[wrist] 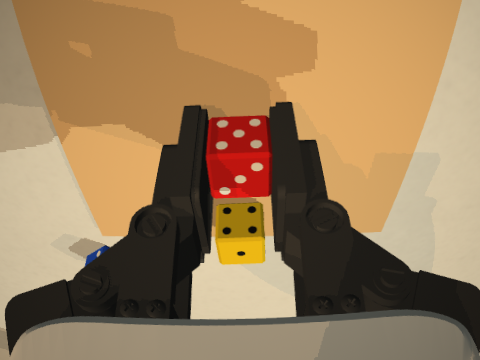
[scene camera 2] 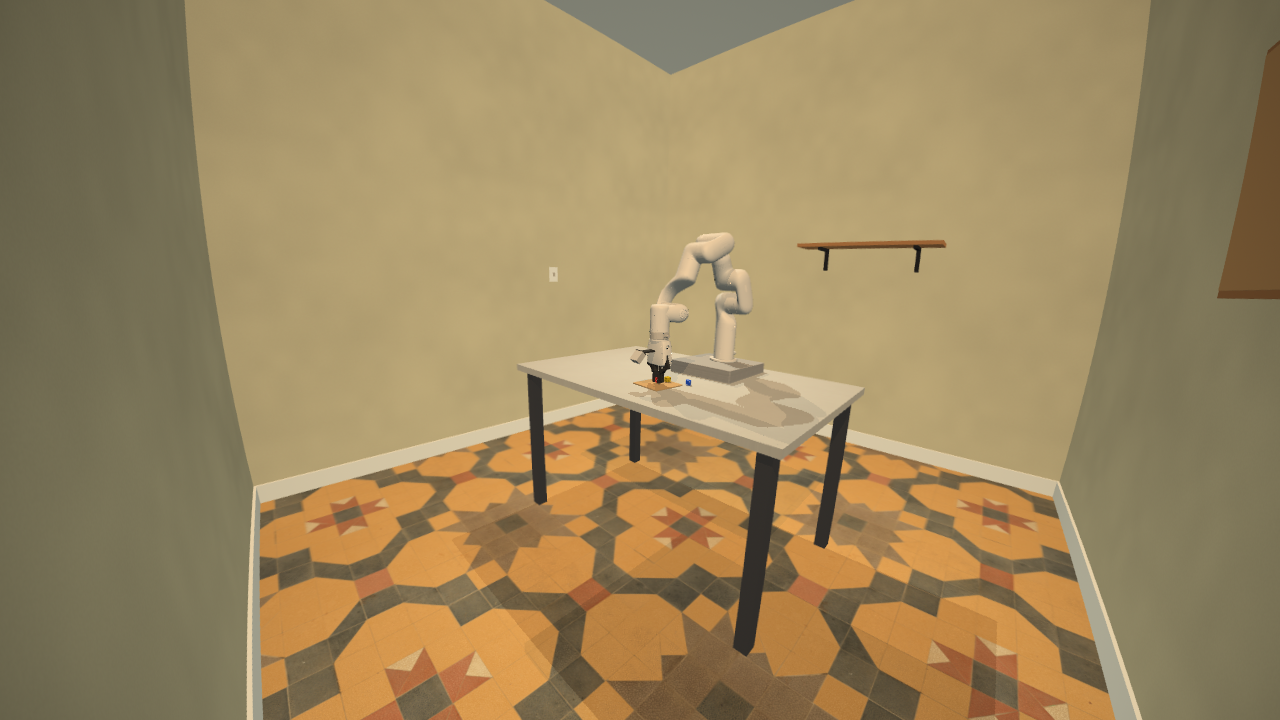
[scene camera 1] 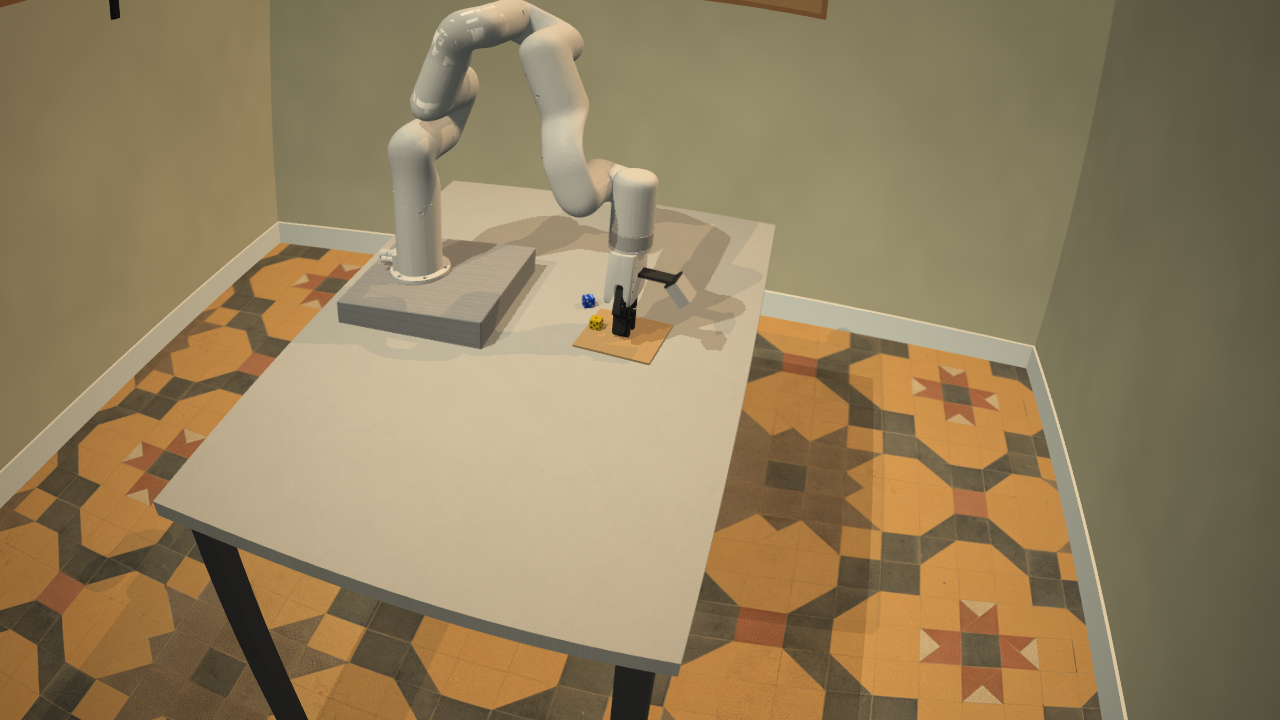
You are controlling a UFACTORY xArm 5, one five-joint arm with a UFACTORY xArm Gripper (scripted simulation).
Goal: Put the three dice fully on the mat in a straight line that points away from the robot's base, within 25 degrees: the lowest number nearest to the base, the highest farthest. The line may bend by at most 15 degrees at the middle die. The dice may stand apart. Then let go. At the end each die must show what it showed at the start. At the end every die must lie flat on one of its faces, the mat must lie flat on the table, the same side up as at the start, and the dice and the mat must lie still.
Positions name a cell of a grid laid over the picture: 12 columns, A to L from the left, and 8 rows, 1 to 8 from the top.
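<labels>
There is my gripper, visible to me in the wrist view (F4) and again in scene camera 2 (G5). The gripper can be seen in scene camera 1 (F4) too.
</labels>
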